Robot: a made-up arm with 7 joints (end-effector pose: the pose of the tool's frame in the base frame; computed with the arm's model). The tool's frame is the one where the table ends. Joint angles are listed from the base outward.
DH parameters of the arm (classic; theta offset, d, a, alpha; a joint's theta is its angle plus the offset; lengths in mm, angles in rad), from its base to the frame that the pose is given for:
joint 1: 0 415.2 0 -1.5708
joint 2: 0 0 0 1.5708
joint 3: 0 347 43.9 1.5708
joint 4: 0 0 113 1.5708
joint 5: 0 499.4 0 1.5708
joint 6: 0 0 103.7 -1.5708
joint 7: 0 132.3 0 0
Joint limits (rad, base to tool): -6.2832..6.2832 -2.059..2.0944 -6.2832..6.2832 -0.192..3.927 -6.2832..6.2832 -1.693..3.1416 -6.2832..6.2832
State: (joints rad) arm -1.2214 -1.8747 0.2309 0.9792 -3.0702 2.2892 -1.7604
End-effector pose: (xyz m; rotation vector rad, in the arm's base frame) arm -0.0412 0.4852 0.8903 0.4957 -2.3874 -1.5471
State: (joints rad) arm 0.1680 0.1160 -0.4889 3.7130 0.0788 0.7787 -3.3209
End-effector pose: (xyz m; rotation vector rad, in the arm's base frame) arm -0.2748 0.1432 1.3065 -0.0789 0.3201 -0.4372
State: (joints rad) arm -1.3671 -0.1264 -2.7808 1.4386 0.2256 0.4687 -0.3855
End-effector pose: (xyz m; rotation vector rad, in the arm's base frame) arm -0.3890 0.6579 0.7297 -0.8993 -2.1292 -0.4584
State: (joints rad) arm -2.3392 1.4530 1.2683 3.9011 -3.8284 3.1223 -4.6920
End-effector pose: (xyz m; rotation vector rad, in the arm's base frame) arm -0.5447 -0.1092 0.6396 -1.9909 0.8322 -1.4611
